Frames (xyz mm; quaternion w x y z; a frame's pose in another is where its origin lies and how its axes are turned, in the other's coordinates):
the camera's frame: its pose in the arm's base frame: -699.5 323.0 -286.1 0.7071 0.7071 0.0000 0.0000
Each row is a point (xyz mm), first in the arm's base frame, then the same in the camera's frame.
Working: the arm's base frame: its pose in the camera's frame: 699.5 286.1 323.0 0.7071 -0.7071 0.0000 0.0000

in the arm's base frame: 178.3 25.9 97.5
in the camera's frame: 877.8 383.6 297.1
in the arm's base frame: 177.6 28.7 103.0
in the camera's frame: 877.1 389.1 294.3
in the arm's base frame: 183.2 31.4 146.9
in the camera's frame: 882.7 433.0 291.6
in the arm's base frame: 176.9 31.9 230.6
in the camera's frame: 876.4 516.7 291.1
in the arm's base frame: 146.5 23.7 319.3
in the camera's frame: 846.0 605.4 299.3
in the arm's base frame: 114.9 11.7 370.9
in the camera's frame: 814.4 657.0 311.3
